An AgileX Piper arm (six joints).
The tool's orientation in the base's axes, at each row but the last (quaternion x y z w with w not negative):
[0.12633 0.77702 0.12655 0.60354]
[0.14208 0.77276 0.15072 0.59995]
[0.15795 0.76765 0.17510 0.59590]
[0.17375 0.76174 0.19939 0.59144]
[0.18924 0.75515 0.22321 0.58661]
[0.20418 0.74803 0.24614 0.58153]
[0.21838 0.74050 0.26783 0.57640]
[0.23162 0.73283 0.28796 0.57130]
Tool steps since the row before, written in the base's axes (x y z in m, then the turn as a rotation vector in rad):
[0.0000 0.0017 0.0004 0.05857 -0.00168 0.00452]
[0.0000 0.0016 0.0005 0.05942 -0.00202 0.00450]
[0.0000 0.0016 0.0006 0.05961 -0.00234 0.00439]
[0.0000 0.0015 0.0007 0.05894 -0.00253 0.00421]
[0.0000 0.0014 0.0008 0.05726 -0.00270 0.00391]
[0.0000 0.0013 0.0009 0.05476 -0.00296 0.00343]
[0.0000 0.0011 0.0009 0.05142 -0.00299 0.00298]
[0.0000 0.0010 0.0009 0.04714 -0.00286 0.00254]
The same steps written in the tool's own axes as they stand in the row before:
[0.0002 0.0017 0.0000 -0.01871 0.00256 0.05565]
[0.0002 0.0017 0.0000 -0.01903 0.00227 0.05646]
[0.0002 0.0017 0.0000 -0.01913 0.00194 0.05664]
[0.0002 0.0016 0.0000 -0.01891 0.00167 0.05601]
[0.0001 0.0016 0.0000 -0.01836 0.00132 0.05443]
[0.0001 0.0016 0.0000 -0.01755 0.00077 0.05206]
[0.0000 0.0014 0.0000 -0.01643 0.00041 0.04890]
[0.0000 0.0013 0.0000 -0.01501 0.00016 0.04485]

